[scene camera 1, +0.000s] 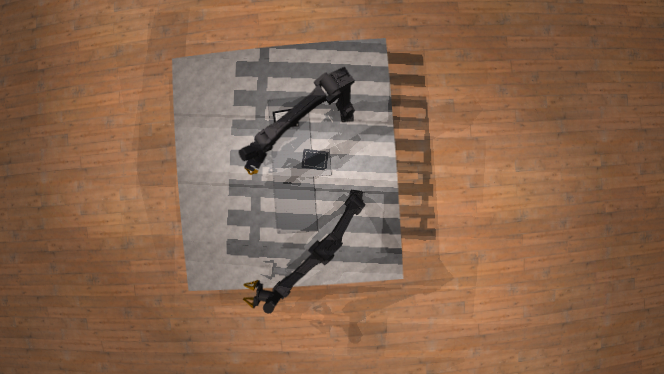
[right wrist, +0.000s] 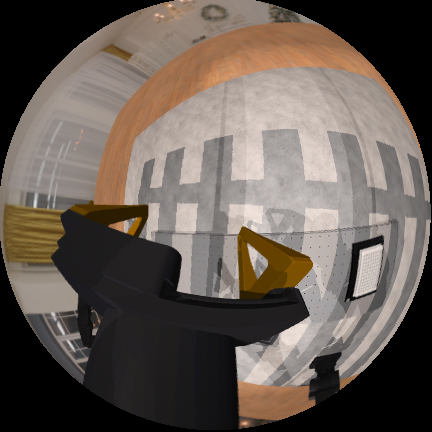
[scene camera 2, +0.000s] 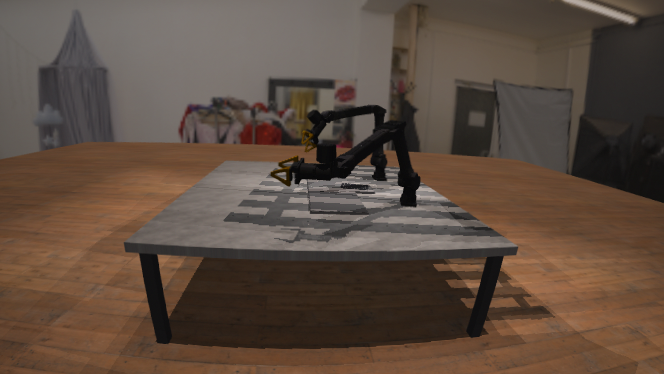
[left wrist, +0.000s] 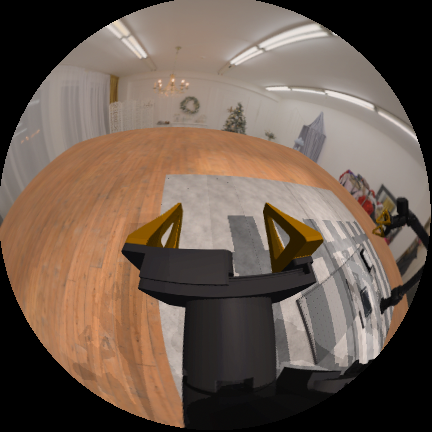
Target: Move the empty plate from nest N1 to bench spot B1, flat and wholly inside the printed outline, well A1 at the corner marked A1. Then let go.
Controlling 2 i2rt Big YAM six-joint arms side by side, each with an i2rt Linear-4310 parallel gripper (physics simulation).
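Places are measured from the left arm's base along level axes (x ahead, y left, z up), in centimetres.
Pixels of known places: left gripper, fingertip midpoint: (scene camera 1: 243,291) (right wrist: 90,200) (scene camera 2: 274,169) (left wrist: 223,206); right gripper, fingertip midpoint: (scene camera 1: 253,167) (right wrist: 192,221) (scene camera 2: 303,148) (left wrist: 373,226); left arm's base at its link origin: (scene camera 1: 355,198) (scene camera 2: 407,203); right arm's base at its link origin: (scene camera 1: 346,113) (scene camera 2: 379,178).
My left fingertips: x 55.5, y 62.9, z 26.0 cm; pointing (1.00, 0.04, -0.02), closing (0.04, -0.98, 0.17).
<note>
Ahead of a thing's pixels: the offset from my left fingertips to its top centre. "pt": to the spot under its first point. Level surfaces: height alone.
The white plate @(dz -22.1, dx +1.3, dy -107.6 cm) (right wrist: 369,270) sits in a black-rimmed nest (right wrist: 352,272) (scene camera 1: 274,118) (left wrist: 364,256); the right arm hides most of it in scene camera 1. A dark rectangle with a pale outline @(pt dz -24.5, dx -23.9, dy -84.2 cm) (scene camera 1: 315,159) (scene camera 2: 355,186) (left wrist: 366,301) lies near the table's middle; its labels are too small to read, so I cannot confirm it is B1. My right gripper (scene camera 1: 251,171) (scene camera 2: 306,141) (left wrist: 373,226) (right wrist: 192,221) is open and empty, high above the table, left of the rectangle in scene camera 1. My left gripper (scene camera 1: 246,293) (scene camera 2: 276,169) (left wrist: 223,206) is open and empty, beyond the table's lower edge in scene camera 1.
A grey perforated panel @(dz -24.7 cm) (scene camera 1: 296,210) (scene camera 2: 337,204) lies on the grey table @(dz -26.0 cm) (scene camera 1: 205,240) (scene camera 2: 190,230). The right arm (scene camera 1: 300,107) crosses over the nest in scene camera 1. The left arm (scene camera 1: 325,247) stretches across the lower table edge. Striped shadows cover much of the tabletop.
</note>
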